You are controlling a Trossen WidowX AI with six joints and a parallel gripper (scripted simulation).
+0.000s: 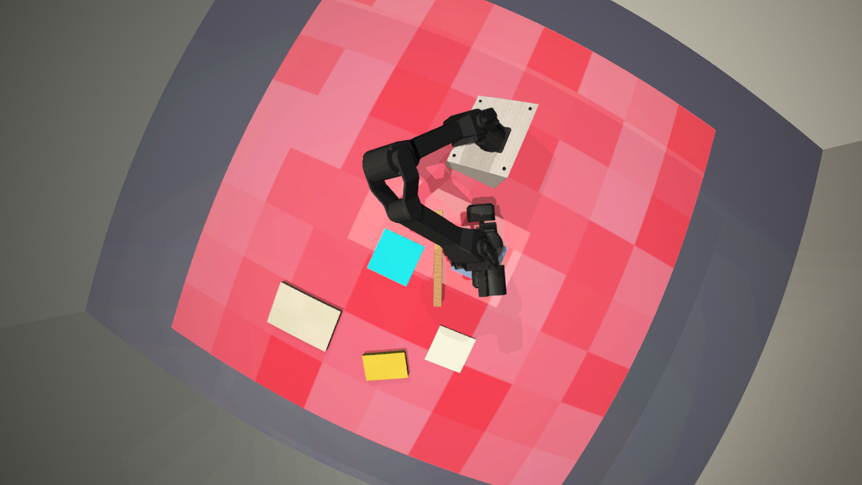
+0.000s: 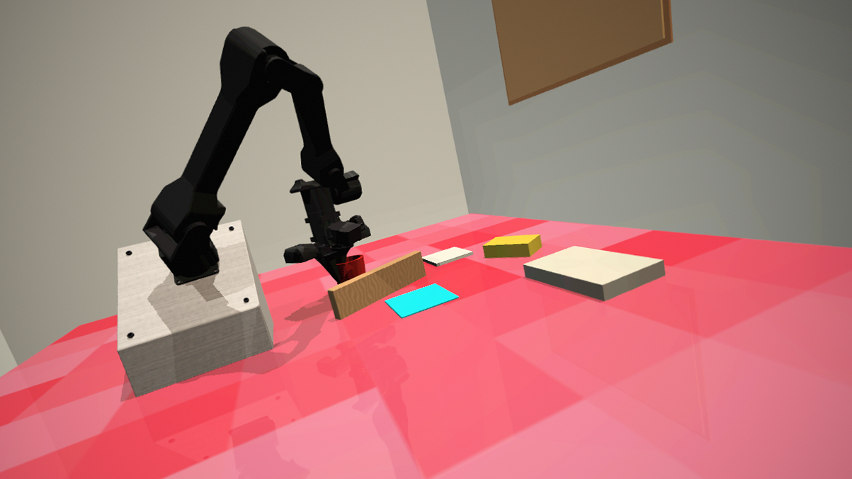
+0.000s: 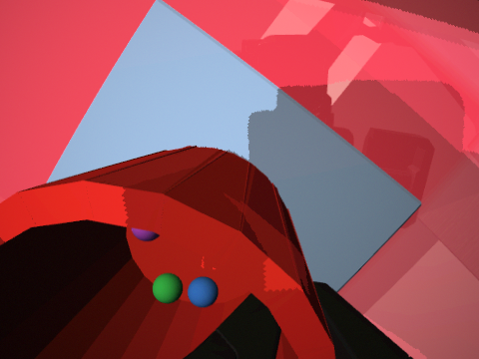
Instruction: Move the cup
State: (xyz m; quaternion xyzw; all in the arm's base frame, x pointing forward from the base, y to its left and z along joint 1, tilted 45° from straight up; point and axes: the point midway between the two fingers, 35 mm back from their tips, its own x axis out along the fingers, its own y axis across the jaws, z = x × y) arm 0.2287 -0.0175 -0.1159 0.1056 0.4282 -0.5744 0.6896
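The blue marble is 30 mm to the left of my gripper tip, 20 mm below it and 10 mm ahead of it. From my gripper tip the other things lie so: dark red cup (30 mm ahead, 10 mm to the left); green marble (30 mm to the left, 30 mm ahead, 20 mm below); purple marble (40 mm ahead, 20 mm to the left, 20 mm below).
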